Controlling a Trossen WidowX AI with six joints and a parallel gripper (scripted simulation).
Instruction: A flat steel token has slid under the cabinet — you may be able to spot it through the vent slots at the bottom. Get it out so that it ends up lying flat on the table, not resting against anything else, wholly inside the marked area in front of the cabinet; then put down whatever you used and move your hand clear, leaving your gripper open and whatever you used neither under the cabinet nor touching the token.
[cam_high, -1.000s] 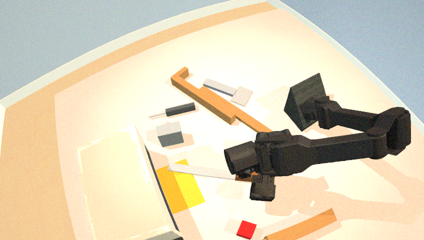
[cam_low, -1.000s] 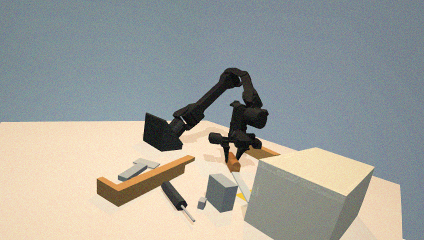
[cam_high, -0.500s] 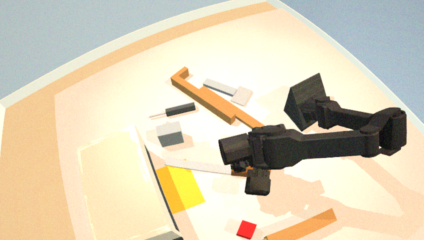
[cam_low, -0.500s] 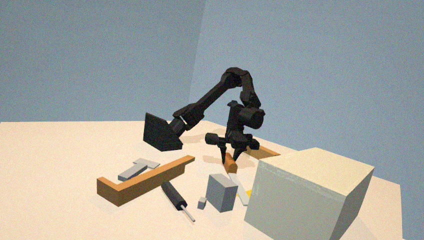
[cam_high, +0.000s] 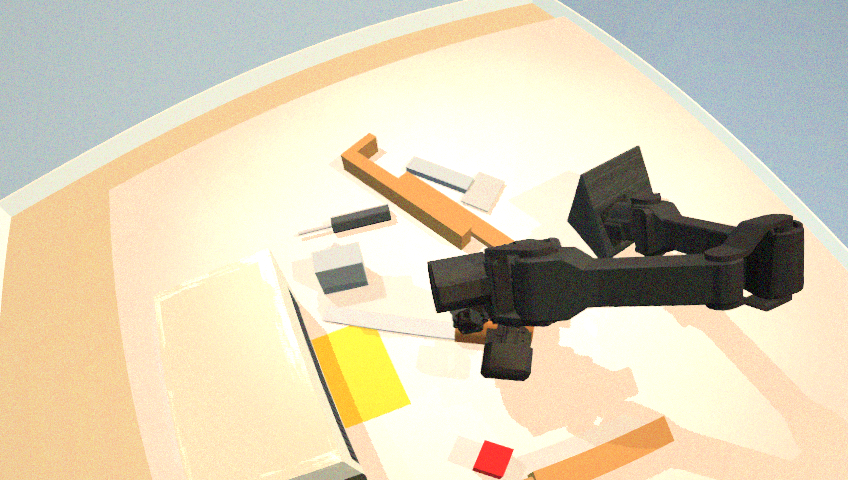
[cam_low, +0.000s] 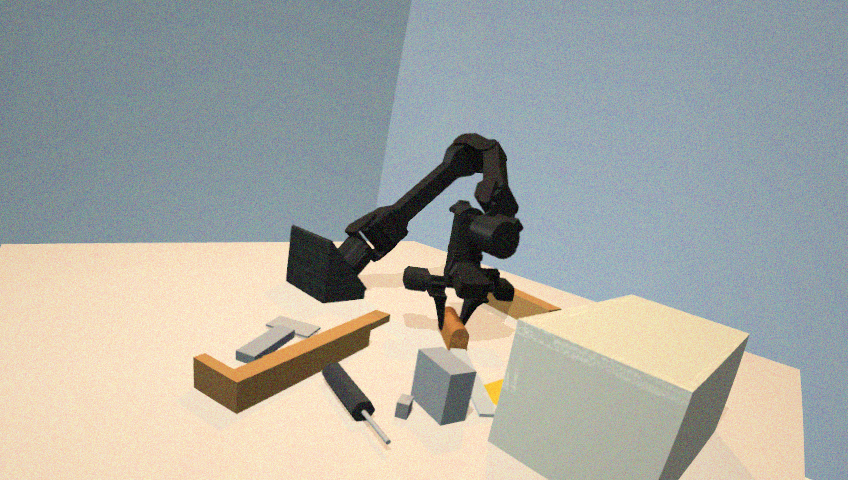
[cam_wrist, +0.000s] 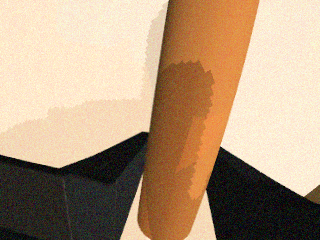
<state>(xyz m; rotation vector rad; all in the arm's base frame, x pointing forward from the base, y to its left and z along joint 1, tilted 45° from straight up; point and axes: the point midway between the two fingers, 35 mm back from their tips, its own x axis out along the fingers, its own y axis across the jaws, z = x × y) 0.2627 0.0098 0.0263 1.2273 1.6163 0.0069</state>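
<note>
My gripper tip is 8 cm past the long orange bar and 20 cm to the left of it. Also, from my gripper tip: red piece: 13 cm ahead, 14 cm to the left, 1 cm above; small grey cube: 12 cm ahead, 27 cm to the right; grey block: 14 cm ahead, 22 cm to the right, 2 cm above.
</note>
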